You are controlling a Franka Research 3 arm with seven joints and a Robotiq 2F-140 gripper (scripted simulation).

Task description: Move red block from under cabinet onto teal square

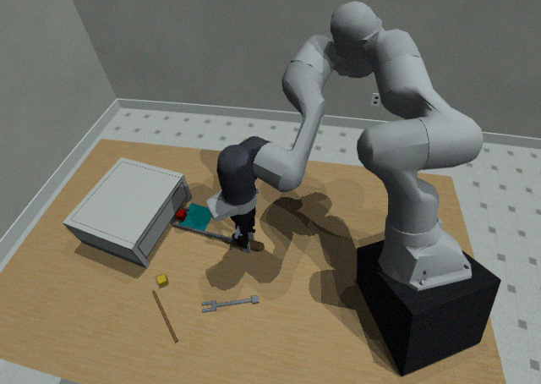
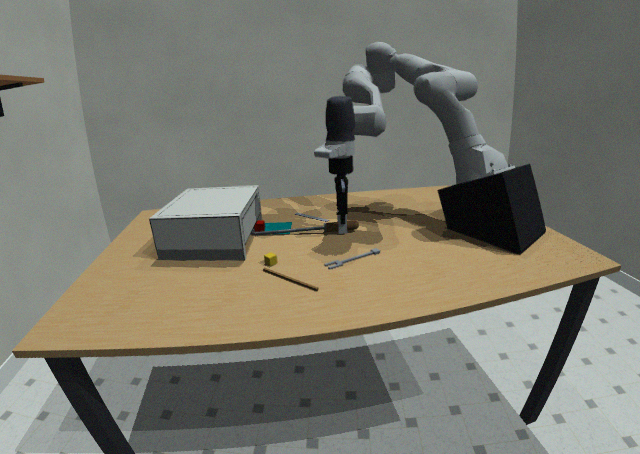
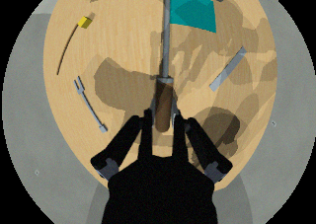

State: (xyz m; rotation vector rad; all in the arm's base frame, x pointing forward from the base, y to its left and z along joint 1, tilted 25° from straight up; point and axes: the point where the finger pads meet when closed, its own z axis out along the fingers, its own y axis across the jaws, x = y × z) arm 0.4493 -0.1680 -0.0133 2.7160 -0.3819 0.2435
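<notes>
Right now the grey hook tool is 11 cm ahead of my hand, 8 cm to the right of it and 2 cm below it. From my hand the other things lie so: grey forked tool (19 cm to the left, 4 cm ahead, 3 cm below); then teal square (20 cm ahead, 12 cm to the right, 4 cm below); then flat grey bar (17 cm to the right, 5 cm ahead, 4 cm below).
</notes>
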